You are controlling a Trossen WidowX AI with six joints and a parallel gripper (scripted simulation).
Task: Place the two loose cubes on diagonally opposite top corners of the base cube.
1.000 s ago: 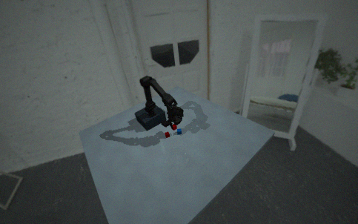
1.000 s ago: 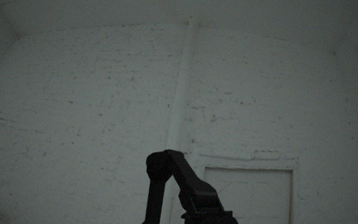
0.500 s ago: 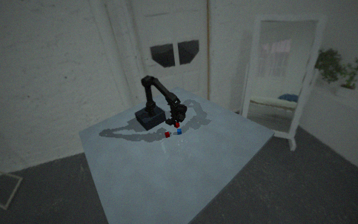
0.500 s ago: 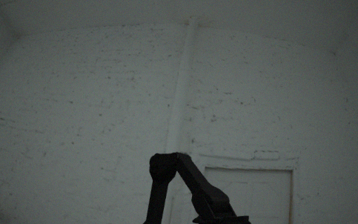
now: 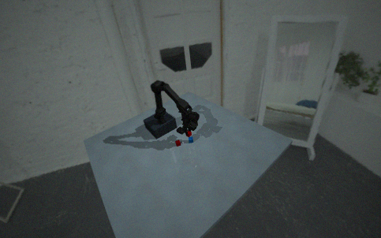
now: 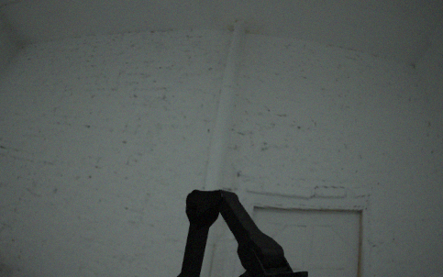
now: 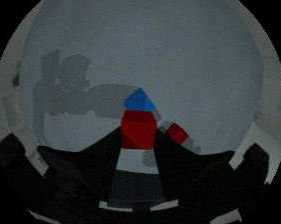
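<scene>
Right now my gripper tip is 6 cm above the blue cube and 2 cm short of it.
</scene>
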